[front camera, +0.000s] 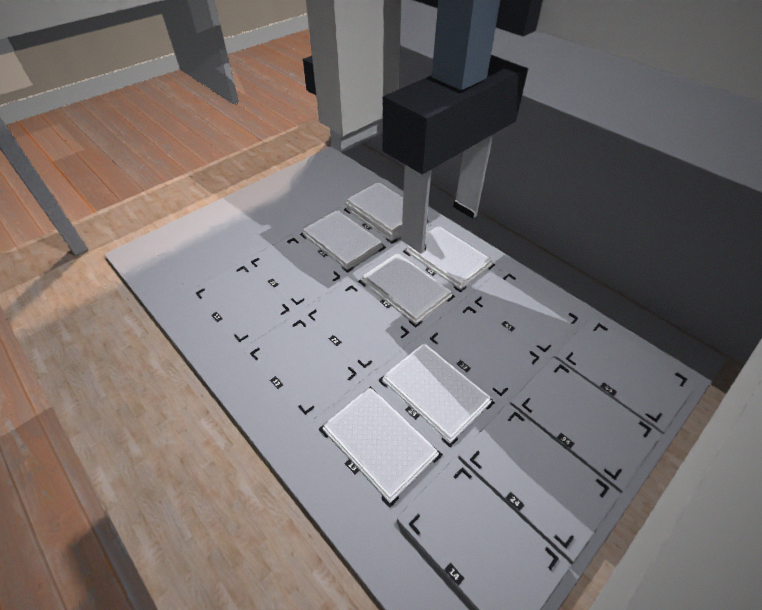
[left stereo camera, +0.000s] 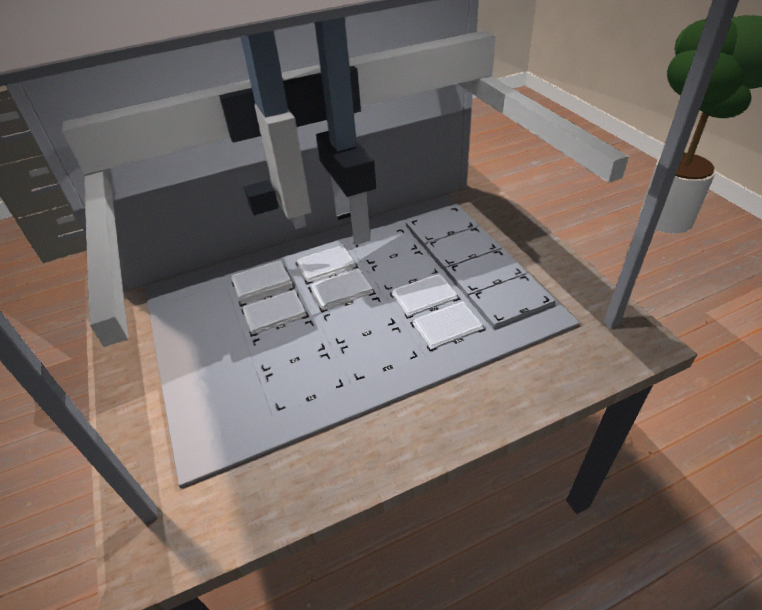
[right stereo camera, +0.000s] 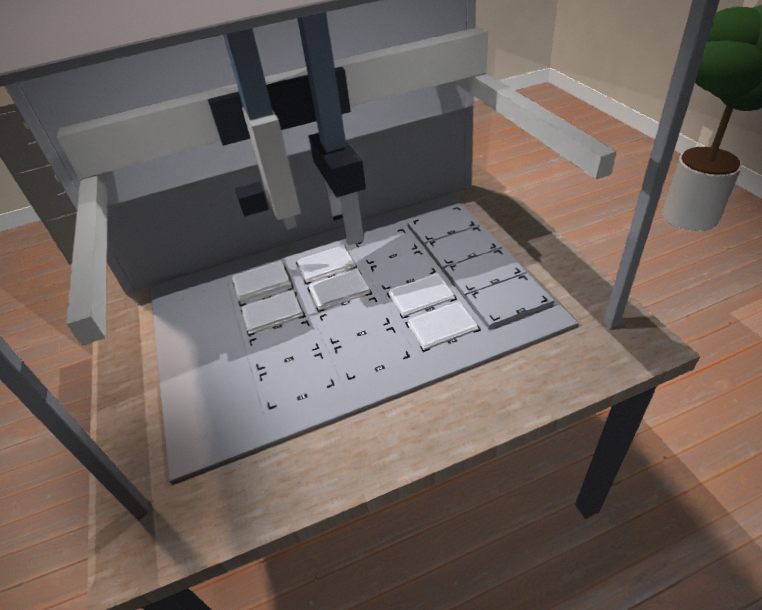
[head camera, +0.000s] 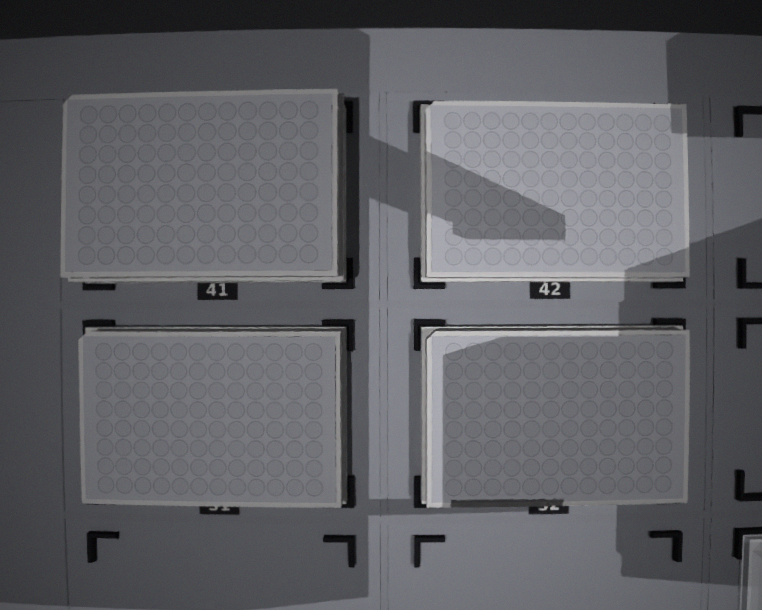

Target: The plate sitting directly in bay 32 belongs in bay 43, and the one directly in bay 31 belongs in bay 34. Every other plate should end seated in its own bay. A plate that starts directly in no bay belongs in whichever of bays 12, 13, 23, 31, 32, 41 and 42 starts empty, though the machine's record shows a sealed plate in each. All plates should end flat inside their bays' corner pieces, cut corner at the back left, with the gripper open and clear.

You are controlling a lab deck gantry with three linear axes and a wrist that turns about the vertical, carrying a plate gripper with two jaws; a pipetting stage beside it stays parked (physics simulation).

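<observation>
My gripper is open and empty, above the back row near bay 42. The plate in bay 41 stands taller than the others, and a lower rim shows under it, like two stacked plates. Single plates lie flat in bay 42, bay 31, bay 32, bay 23 and bay 13. Cut corners show at the back left on the head view's four full plates. Bays 12, 43 and 34 hold no plate.
The parked pipetting stage hangs left of the gripper. A raised block carries bays 14 to 44 on the right. The grey back panel rises behind the deck. Frame posts stand at the table's sides.
</observation>
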